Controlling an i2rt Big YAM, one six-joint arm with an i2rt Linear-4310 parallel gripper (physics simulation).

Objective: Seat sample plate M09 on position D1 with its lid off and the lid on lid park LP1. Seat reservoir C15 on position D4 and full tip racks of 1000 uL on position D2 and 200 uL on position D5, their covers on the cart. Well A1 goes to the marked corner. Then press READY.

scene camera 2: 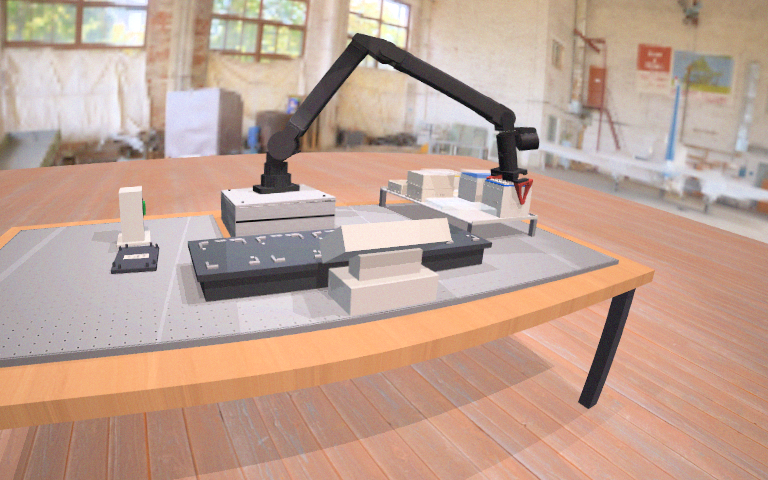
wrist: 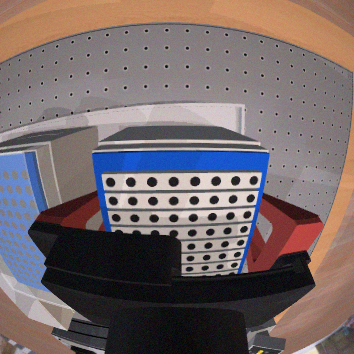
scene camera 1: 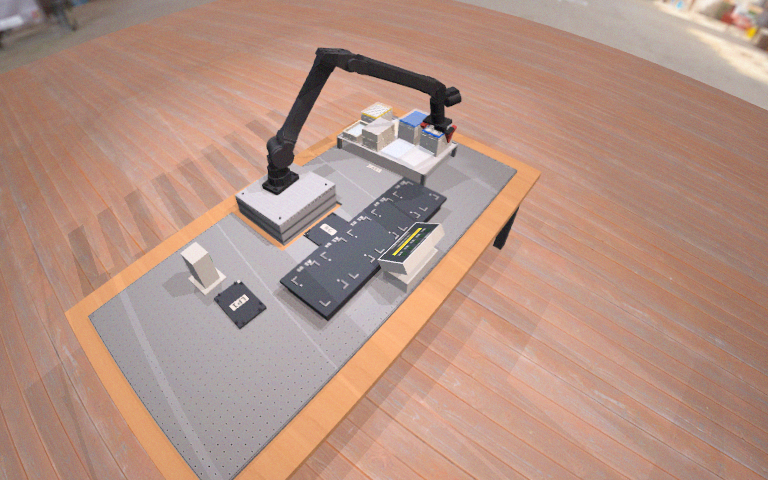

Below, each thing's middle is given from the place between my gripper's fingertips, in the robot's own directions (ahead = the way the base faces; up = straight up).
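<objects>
From my hand: cart shelf [wrist: 107, 123], 16 cm behind, 7 cm to the right of it, 4 cm below. White stand [scene camera 2: 130, 198], 28 cm behind my hand, 102 cm to the right of it, 3 cm below. Black pad [scene camera 2: 132, 259], 12 cm behind my hand, 102 cm to the right of it, 9 cm below. Nearest to my hand of the things named here, going by their middles: the cart shelf.
</objects>
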